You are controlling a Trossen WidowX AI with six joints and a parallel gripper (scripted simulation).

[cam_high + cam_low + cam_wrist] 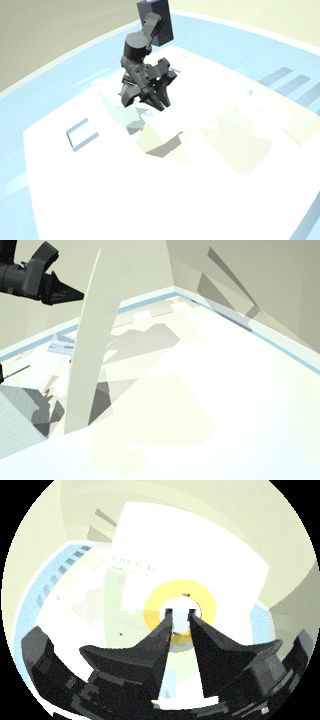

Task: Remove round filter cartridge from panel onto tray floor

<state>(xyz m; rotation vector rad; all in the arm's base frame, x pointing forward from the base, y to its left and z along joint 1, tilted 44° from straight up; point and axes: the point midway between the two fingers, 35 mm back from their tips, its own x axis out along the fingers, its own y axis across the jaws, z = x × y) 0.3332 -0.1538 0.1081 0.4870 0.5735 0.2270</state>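
My gripper tip is 2 cm short of the round filter cartridge and 1 cm above it. From my gripper tip the other things lie so: grey tray (46 cm behind, 24 cm to the right, 26 cm below); then small flat plate (81 cm behind, 6 cm to the left, 27 cm below); then pale service panel (3 cm behind, 9 cm below).
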